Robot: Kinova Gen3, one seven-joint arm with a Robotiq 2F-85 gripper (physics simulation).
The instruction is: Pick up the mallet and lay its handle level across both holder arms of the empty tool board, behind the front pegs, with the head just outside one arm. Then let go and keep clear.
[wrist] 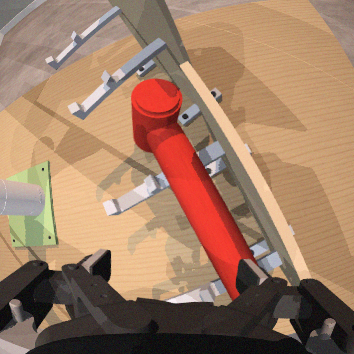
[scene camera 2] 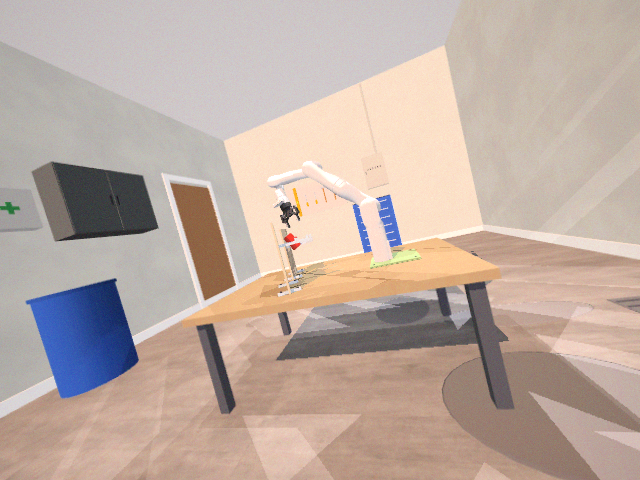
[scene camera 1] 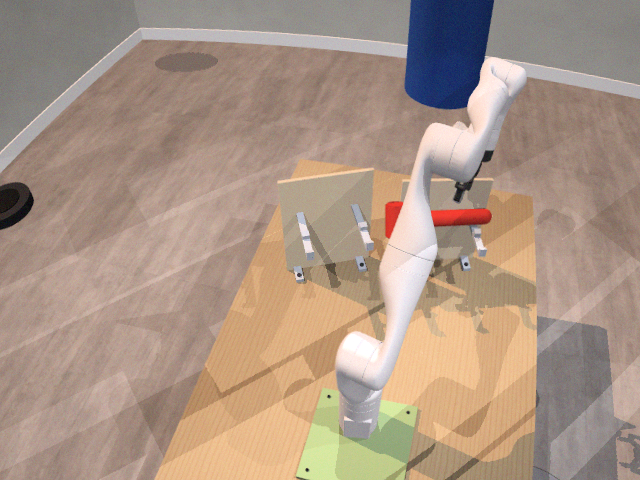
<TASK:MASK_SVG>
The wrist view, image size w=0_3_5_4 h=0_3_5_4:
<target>gripper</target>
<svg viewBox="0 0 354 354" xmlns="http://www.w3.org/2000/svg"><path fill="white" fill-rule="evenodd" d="M0 281L0 354L354 354L354 311L317 279L303 278L300 280L299 286L289 286L285 279L272 277L251 259L239 259L235 279L235 287L239 295L226 306L215 306L212 301L174 303L143 297L136 297L136 300L126 300L108 283L111 274L111 252L109 249L99 248L93 254L84 256L77 263L63 264L61 270L48 269L48 263L42 260L30 260ZM277 319L289 318L289 322L301 342L273 330L272 328ZM65 304L65 309L71 319L49 325L38 334L36 329L51 309L52 303Z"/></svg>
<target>red mallet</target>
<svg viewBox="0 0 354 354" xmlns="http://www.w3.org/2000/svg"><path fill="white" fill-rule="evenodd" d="M143 80L131 92L133 140L140 149L153 153L231 300L239 295L235 287L239 259L251 259L256 265L258 264L208 172L182 128L177 123L182 102L180 90L175 84L165 79L150 78Z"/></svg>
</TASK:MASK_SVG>
